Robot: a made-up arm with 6 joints. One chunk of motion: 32 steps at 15 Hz.
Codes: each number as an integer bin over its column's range. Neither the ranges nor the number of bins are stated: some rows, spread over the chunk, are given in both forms.
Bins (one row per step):
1: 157 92 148 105 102 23
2: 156 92 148 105 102 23
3: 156 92 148 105 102 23
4: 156 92 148 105 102 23
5: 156 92 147 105 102 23
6: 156 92 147 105 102 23
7: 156 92 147 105 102 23
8: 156 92 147 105 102 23
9: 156 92 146 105 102 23
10: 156 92 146 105 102 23
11: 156 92 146 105 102 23
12: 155 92 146 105 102 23
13: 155 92 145 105 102 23
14: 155 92 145 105 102 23
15: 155 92 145 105 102 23
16: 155 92 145 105 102 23
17: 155 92 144 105 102 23
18: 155 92 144 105 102 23
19: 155 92 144 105 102 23
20: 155 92 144 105 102 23
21: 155 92 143 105 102 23
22: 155 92 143 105 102 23
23: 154 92 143 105 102 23
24: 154 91 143 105 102 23
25: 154 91 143 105 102 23
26: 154 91 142 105 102 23
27: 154 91 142 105 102 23
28: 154 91 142 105 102 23
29: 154 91 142 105 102 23
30: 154 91 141 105 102 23
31: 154 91 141 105 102 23
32: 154 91 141 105 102 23
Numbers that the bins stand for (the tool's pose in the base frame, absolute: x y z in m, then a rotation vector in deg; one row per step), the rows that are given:
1: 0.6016 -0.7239 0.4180 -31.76 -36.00 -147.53
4: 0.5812 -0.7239 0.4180 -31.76 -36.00 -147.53
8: 0.5812 -0.7239 0.3976 -31.76 -36.00 -147.53
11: 0.5812 -0.7239 0.3773 -31.76 -36.00 -147.53
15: 0.5608 -0.7239 0.3569 -31.76 -36.00 -147.53
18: 0.5608 -0.7239 0.3365 -31.76 -36.00 -147.53
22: 0.5608 -0.7239 0.3161 -31.76 -36.00 -147.53
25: 0.5404 -0.7443 0.3161 -31.76 -36.00 -147.53
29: 0.5404 -0.7443 0.2957 -31.76 -36.00 -147.53
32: 0.5404 -0.7443 0.2753 -31.76 -36.00 -147.53
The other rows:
2: 0.5812 -0.7239 0.4180 -31.76 -36.00 -147.53
3: 0.5812 -0.7239 0.4180 -31.76 -36.00 -147.53
5: 0.5812 -0.7239 0.3976 -31.76 -36.00 -147.53
6: 0.5812 -0.7239 0.3976 -31.76 -36.00 -147.53
7: 0.5812 -0.7239 0.3976 -31.76 -36.00 -147.53
9: 0.5812 -0.7239 0.3773 -31.76 -36.00 -147.53
10: 0.5812 -0.7239 0.3773 -31.76 -36.00 -147.53
12: 0.5608 -0.7239 0.3773 -31.76 -36.00 -147.53
13: 0.5608 -0.7239 0.3569 -31.76 -36.00 -147.53
14: 0.5608 -0.7239 0.3569 -31.76 -36.00 -147.53
16: 0.5608 -0.7239 0.3569 -31.76 -36.00 -147.53
17: 0.5608 -0.7239 0.3365 -31.76 -36.00 -147.53
19: 0.5608 -0.7239 0.3365 -31.76 -36.00 -147.53
20: 0.5608 -0.7239 0.3365 -31.76 -36.00 -147.53
21: 0.5608 -0.7239 0.3161 -31.76 -36.00 -147.53
23: 0.5404 -0.7239 0.3161 -31.76 -36.00 -147.53
24: 0.5404 -0.7443 0.3161 -31.76 -36.00 -147.53
26: 0.5404 -0.7443 0.2957 -31.76 -36.00 -147.53
27: 0.5404 -0.7443 0.2957 -31.76 -36.00 -147.53
28: 0.5404 -0.7443 0.2957 -31.76 -36.00 -147.53
30: 0.5404 -0.7443 0.2753 -31.76 -36.00 -147.53
31: 0.5404 -0.7443 0.2753 -31.76 -36.00 -147.53

